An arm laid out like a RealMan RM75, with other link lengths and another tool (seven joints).
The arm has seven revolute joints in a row. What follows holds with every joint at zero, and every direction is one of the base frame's. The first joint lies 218.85 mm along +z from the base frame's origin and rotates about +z. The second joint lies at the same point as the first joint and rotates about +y. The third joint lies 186.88 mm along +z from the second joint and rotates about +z. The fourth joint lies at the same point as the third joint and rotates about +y. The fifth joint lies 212.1 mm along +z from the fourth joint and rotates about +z. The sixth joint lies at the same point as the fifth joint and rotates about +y. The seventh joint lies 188.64 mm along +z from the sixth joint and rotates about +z. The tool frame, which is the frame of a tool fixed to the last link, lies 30 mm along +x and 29 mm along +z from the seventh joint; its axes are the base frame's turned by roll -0.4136, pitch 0 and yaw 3.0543 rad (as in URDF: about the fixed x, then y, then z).
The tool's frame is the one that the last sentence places.
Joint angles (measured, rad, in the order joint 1, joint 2, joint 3, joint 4, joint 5, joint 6, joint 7), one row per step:
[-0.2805 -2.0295 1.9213 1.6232 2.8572 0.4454 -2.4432]
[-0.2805 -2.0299 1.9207 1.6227 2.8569 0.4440 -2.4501]
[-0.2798 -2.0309 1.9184 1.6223 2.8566 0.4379 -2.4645]
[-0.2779 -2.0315 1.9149 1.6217 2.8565 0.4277 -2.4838]
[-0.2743 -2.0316 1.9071 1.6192 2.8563 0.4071 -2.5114]
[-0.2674 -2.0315 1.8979 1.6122 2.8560 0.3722 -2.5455]
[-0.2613 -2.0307 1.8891 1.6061 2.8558 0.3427 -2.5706]
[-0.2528 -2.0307 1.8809 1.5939 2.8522 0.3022 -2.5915]
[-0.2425 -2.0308 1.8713 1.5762 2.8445 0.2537 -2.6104]
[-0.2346 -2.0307 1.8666 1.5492 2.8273 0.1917 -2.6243]
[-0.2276 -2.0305 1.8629 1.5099 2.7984 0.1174 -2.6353]
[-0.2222 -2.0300 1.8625 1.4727 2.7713 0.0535 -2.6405]
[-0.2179 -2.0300 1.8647 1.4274 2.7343 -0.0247 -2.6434]
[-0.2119 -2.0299 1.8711 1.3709 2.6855 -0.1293 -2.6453]
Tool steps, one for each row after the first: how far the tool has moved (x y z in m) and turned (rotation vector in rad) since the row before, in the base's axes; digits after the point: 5 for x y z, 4 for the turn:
[0.00014 0.00028 0.00040 0.0002 -0.0070 0.0036]
[0.00073 0.00084 0.00168 0.0032 -0.0167 0.0058]
[0.00066 0.00132 0.00274 0.0060 -0.0225 0.0075]
[0.00046 0.00274 0.00548 0.0138 -0.0346 0.0098]
[-0.00038 0.00359 0.00726 0.0203 -0.0455 0.0105]
[-0.00094 0.00306 0.00658 0.0185 -0.0346 0.0072]
[-0.00209 0.00310 0.00656 0.0212 -0.0370 0.0053]
[-0.00384 0.00345 0.00722 0.0242 -0.0404 0.0066]
[-0.00359 0.00285 0.00579 0.0230 -0.0450 0.0010]
[-0.00620 0.00319 0.00552 0.0243 -0.0526 0.0046]
[-0.00670 0.00223 0.00373 0.0201 -0.0406 0.0053]
[-0.00751 0.00204 0.00440 0.0255 -0.0490 0.0046]
[-0.00971 0.00141 0.00675 0.0392 -0.0615 0.0041]

